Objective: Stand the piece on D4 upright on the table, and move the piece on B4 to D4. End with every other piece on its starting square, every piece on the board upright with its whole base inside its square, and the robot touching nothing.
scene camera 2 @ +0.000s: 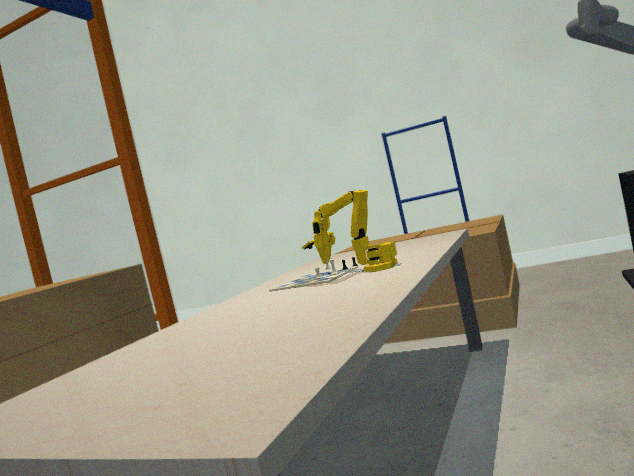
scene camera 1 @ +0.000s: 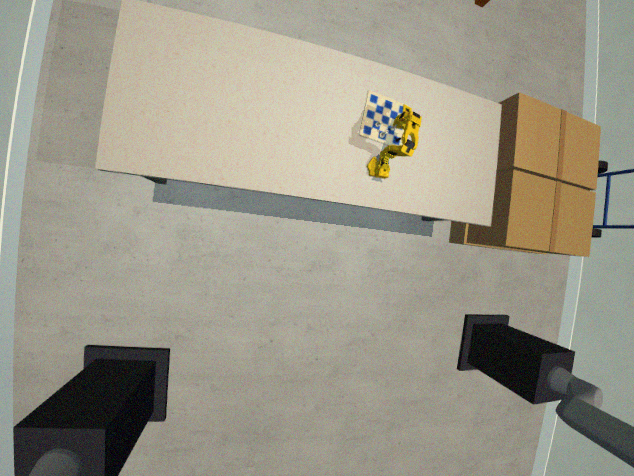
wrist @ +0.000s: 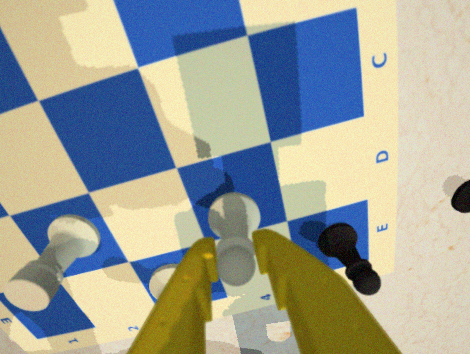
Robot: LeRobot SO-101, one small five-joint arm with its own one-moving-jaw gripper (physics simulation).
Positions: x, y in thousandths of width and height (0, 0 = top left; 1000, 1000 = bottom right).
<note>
I see a chessboard (scene camera 1: 597, 226) and a black piece (wrist: 722, 679).
The chessboard shows as well in the wrist view (wrist: 293, 349).
</note>
